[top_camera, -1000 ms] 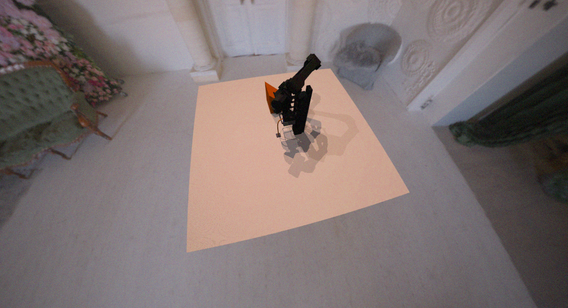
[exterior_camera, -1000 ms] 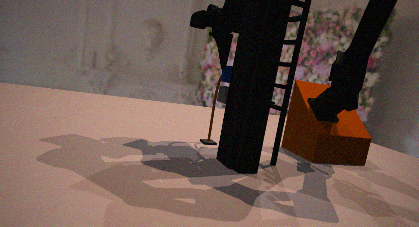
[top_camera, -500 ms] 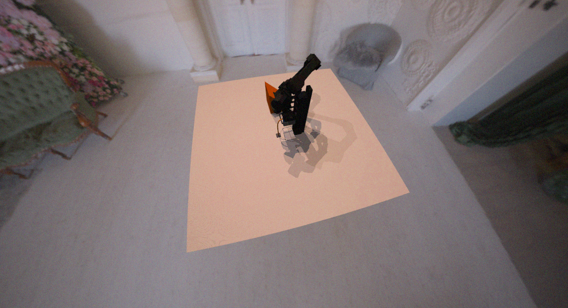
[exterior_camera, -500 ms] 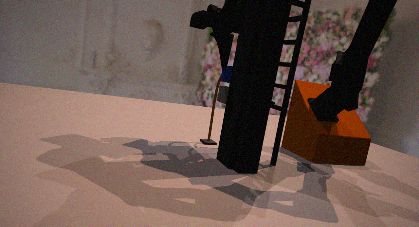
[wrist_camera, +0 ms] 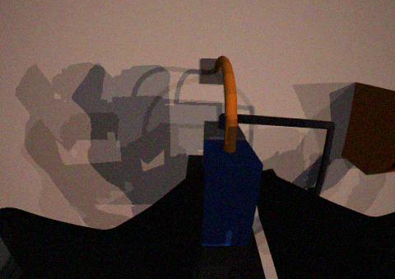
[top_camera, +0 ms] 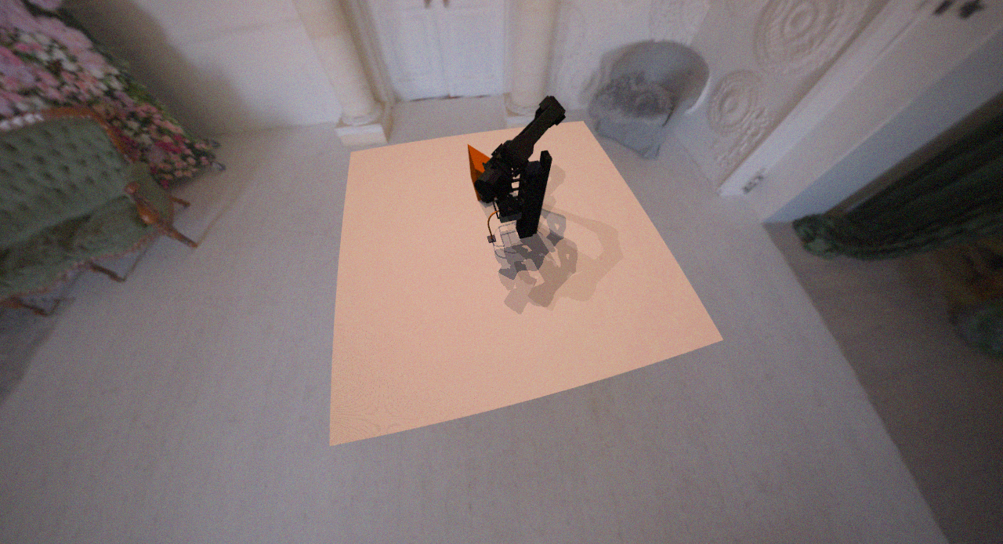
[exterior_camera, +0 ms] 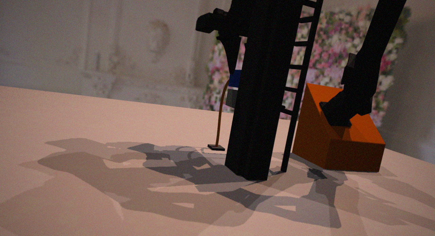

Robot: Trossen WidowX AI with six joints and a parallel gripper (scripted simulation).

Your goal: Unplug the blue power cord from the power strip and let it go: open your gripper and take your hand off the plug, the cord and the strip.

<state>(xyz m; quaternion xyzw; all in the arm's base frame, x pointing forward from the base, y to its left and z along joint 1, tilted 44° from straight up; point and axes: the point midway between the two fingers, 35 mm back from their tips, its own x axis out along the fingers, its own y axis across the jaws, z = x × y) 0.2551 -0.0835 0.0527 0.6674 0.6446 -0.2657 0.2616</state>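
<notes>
The blue plug is 30 mm to the left of my gripper tip. Round my gripper tip: dark pad 170 mm below, 40 mm to the right.
</notes>
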